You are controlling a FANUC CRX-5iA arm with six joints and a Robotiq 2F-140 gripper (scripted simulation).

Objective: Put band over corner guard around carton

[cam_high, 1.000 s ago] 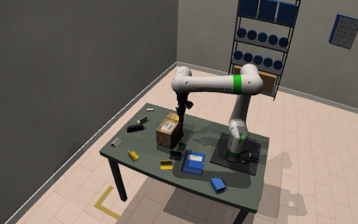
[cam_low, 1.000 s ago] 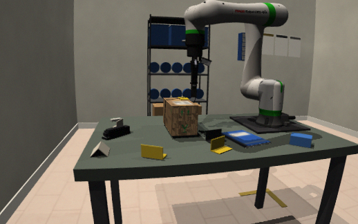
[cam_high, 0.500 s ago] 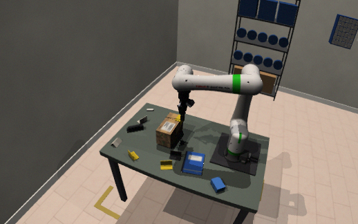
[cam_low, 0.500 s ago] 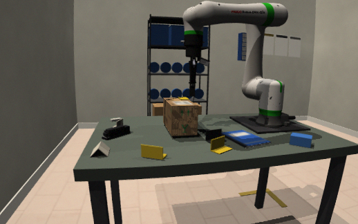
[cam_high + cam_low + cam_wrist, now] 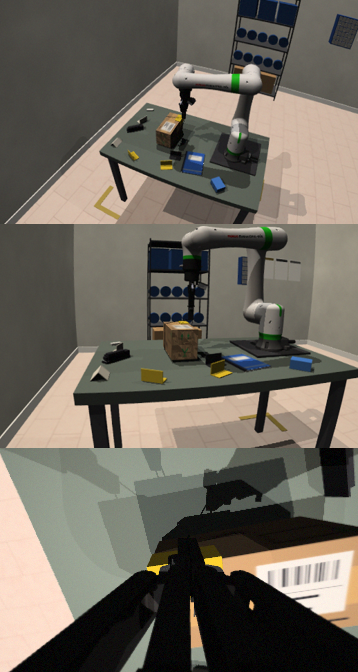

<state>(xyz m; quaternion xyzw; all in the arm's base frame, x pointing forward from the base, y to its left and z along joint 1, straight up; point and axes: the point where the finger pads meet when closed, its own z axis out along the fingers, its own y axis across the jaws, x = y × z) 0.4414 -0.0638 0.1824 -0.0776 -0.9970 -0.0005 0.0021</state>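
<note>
Now: the yellow corner guard 3 cm ahead of my hand and 6 cm below it. Round my hand: brown carton 8 cm ahead, 8 cm to the left, 12 cm below; blue box 41 cm behind, 37 cm to the left, 17 cm below; black guard 5 cm behind, 25 cm to the left, 18 cm below.
</note>
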